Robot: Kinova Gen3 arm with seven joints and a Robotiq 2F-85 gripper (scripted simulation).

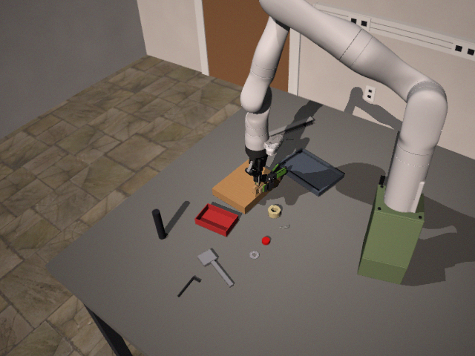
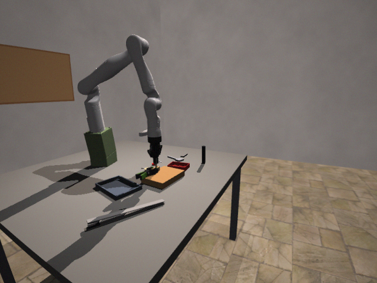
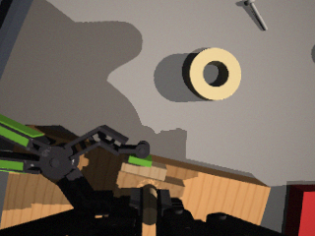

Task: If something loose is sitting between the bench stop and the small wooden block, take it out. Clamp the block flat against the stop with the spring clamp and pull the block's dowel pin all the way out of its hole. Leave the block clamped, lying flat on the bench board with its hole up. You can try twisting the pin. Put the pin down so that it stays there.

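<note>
Right now my hand is 2 cm above the wooden dowel pin. Round my hand: wooden block 5 cm below; then tape roll 9 cm behind, 5 cm to the left, 9 cm below; then wooden bench board 5 cm ahead, 2 cm to the right, 7 cm below.
</note>
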